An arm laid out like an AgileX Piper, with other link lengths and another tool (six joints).
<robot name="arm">
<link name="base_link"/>
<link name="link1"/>
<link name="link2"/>
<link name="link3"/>
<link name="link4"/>
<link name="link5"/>
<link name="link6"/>
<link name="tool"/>
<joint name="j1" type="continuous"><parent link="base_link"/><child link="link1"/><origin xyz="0 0 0.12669" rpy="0 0 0"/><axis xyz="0 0 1"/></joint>
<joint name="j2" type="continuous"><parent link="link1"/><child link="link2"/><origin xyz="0 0 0" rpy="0 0 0"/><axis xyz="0 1 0"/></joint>
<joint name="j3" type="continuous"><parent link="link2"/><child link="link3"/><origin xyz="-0.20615 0 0.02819" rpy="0 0 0"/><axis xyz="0 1 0"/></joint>
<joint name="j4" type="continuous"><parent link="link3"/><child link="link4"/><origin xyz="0.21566 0 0.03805" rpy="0 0 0"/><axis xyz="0.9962 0 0.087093"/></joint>
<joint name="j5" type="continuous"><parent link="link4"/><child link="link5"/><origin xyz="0 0 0" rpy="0 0 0"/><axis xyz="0 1 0"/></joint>
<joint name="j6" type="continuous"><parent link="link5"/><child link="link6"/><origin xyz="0.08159 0 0.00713" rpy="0 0 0"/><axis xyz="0.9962 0 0.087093"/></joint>
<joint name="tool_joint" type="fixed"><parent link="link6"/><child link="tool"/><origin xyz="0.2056 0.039 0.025" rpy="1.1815 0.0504 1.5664"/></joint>
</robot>
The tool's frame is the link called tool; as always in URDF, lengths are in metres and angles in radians. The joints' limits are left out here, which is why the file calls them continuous.
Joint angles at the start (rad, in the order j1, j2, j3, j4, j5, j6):
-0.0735, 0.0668, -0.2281, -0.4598, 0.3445, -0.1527
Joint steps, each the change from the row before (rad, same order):
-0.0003, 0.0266, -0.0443, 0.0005, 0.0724, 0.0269
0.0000, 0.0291, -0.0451, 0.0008, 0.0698, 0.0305
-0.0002, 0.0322, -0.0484, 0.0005, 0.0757, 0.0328
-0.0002, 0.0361, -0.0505, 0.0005, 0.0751, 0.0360
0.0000, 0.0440, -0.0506, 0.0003, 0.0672, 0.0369
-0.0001, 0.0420, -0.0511, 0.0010, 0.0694, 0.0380
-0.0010, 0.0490, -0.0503, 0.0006, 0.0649, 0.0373
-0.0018, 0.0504, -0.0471, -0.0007, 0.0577, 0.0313
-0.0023, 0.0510, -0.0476, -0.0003, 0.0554, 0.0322
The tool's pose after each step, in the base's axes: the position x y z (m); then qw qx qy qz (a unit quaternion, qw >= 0). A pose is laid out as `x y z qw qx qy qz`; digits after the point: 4 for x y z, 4 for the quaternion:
0.2883 -0.0369 0.2031 0.6838 0.3229 0.5726 0.3167
0.2852 -0.0443 0.1998 0.6712 0.3526 0.5732 0.3109
0.2811 -0.0520 0.1959 0.6570 0.3847 0.5730 0.3034
0.2767 -0.0594 0.1922 0.6419 0.4176 0.5710 0.2958
0.2731 -0.0656 0.1884 0.6260 0.4493 0.5686 0.2881
0.2687 -0.0717 0.1850 0.6100 0.4812 0.5640 0.2797
0.2647 -0.0773 0.1804 0.5928 0.5125 0.5598 0.2693
0.2611 -0.0826 0.1758 0.5766 0.5399 0.5567 0.2569
0.2576 -0.0875 0.1719 0.5609 0.5666 0.5519 0.2445

